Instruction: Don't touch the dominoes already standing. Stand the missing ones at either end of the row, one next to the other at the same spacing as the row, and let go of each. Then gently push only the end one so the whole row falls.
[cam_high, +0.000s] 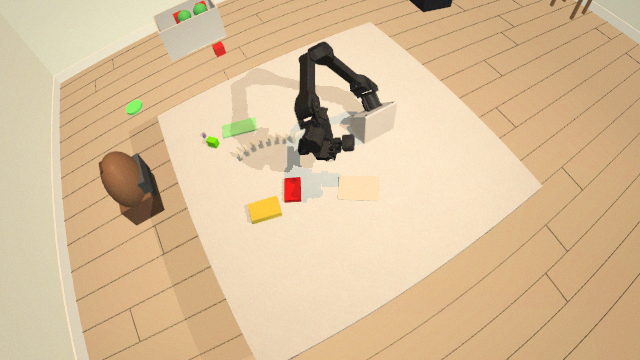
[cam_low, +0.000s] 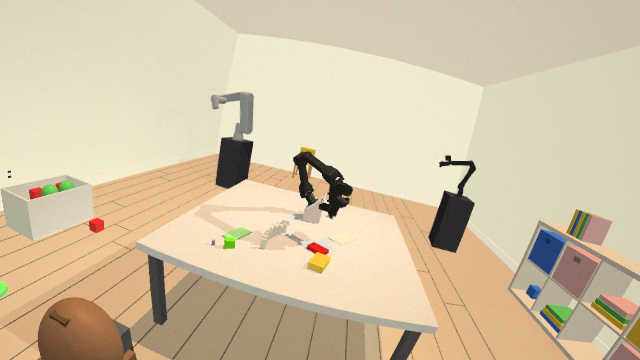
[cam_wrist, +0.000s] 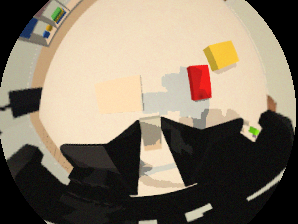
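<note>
The beige pad is 80 mm behind my gripper tip, 80 mm to the left of it and 130 mm below it. Also, from my gripper tip: green flat tile: 270 mm ahead, 420 mm to the right, 130 mm below; red block: 160 mm ahead, 20 mm to the right, 120 mm below; yellow block: 280 mm ahead, 20 mm to the left, 120 mm below.
</note>
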